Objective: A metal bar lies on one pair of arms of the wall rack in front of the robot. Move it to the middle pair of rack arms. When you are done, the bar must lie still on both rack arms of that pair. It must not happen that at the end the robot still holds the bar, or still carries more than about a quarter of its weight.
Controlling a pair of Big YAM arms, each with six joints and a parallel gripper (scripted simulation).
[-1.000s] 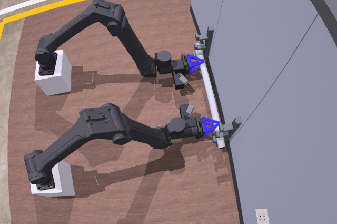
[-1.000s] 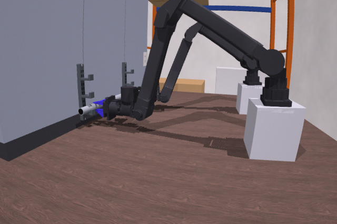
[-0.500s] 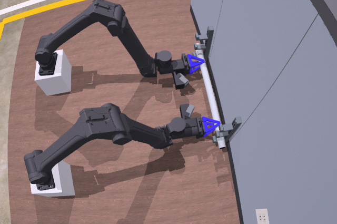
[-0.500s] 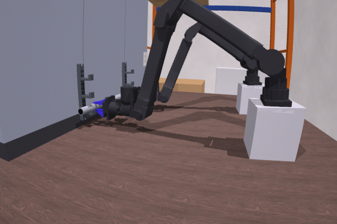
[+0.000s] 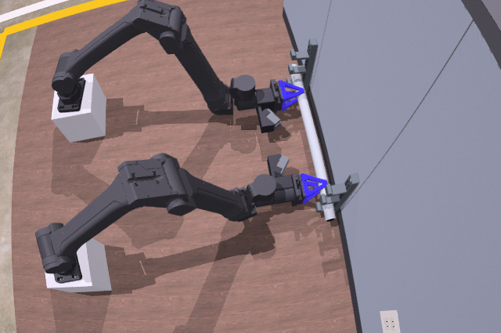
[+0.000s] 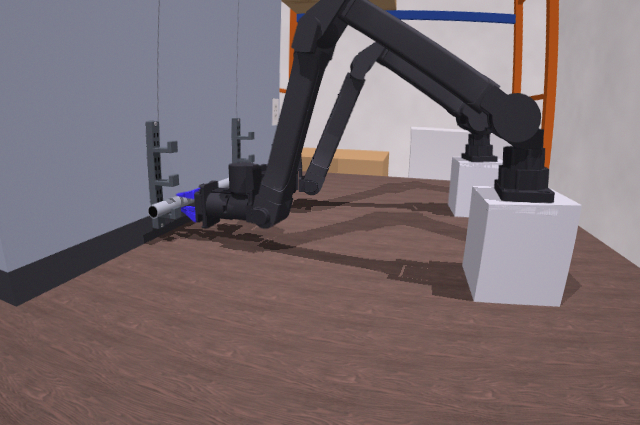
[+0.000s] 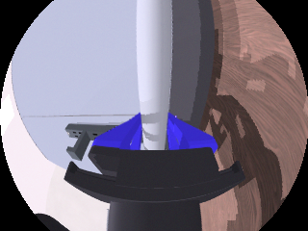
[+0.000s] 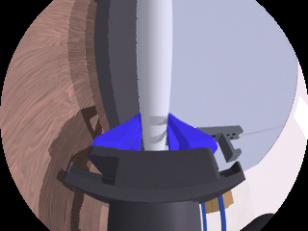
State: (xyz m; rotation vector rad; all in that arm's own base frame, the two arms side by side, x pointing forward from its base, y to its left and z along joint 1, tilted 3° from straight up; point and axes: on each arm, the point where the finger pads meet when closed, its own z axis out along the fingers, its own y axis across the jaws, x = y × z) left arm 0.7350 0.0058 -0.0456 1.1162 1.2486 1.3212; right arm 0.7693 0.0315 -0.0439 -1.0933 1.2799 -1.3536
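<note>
Now: the metal bar 10 mm behind my right hand and 150 mm to the left of it. Round my right hand: grey wall panel: 190 mm ahead, 130 mm to the left, 370 mm above.
Right now the metal bar is 1 cm ahead of my left hand and 15 cm to the right of it. From my left hand the other things lie so: grey wall panel 20 cm ahead, 17 cm to the right, 37 cm above.
</note>
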